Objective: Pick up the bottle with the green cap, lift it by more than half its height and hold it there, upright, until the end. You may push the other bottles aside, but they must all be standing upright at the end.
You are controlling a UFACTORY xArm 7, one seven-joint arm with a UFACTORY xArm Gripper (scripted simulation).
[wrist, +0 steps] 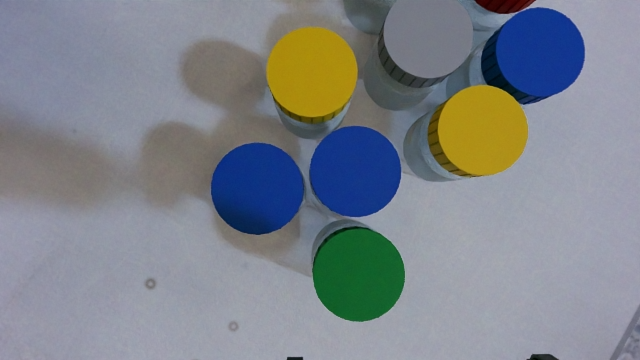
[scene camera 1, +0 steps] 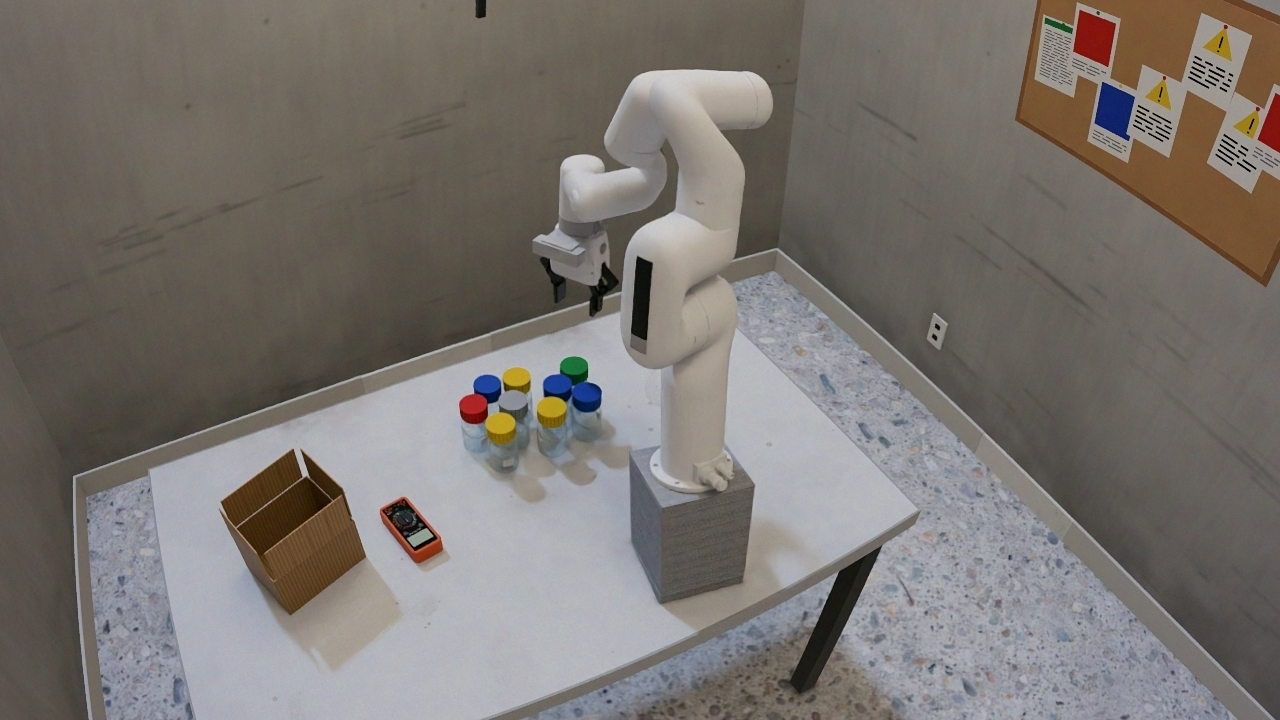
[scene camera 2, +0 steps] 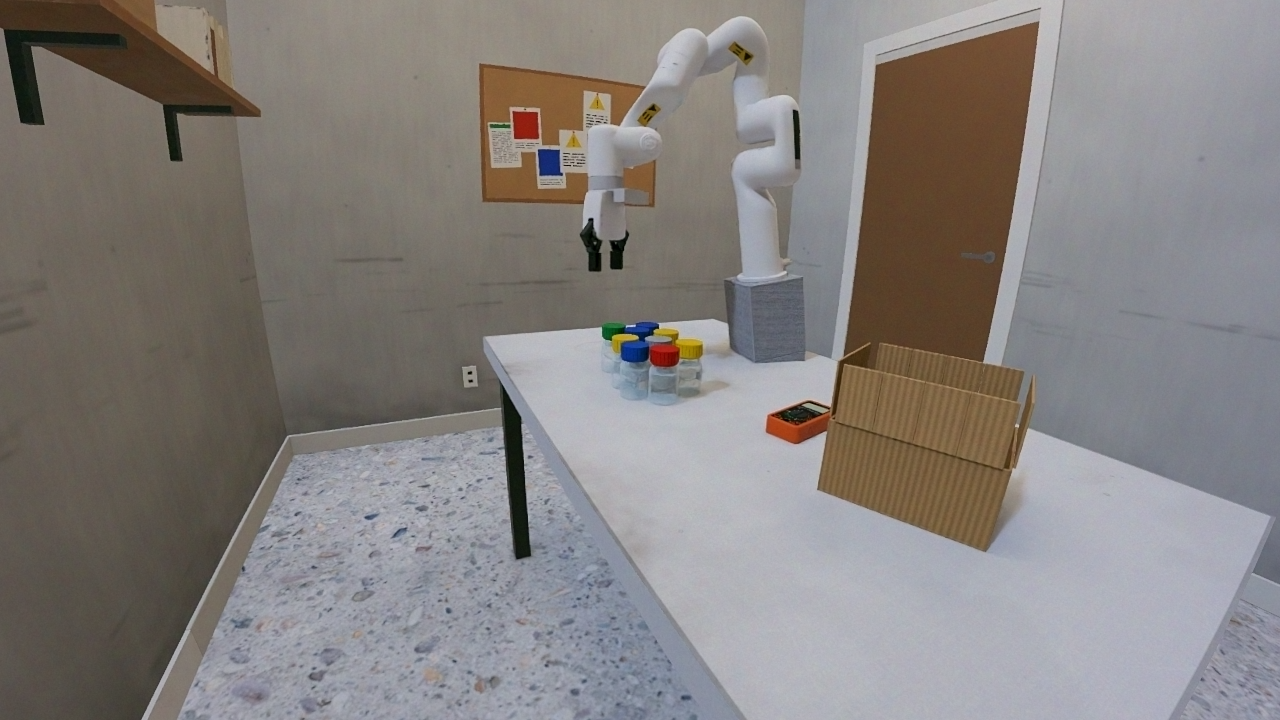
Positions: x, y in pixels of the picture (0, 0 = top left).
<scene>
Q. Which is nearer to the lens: the yellow-capped bottle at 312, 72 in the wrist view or the blue-capped bottle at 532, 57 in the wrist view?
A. The yellow-capped bottle.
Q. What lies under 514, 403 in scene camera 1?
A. A grey-capped bottle.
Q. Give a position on a cardboard box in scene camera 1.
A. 303, 563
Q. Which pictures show the blue-capped bottle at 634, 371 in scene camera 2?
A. The wrist view, scene camera 1 and scene camera 2: all of them.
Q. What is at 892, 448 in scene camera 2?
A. A cardboard box.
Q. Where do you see a yellow-capped bottle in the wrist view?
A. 482, 130
</scene>
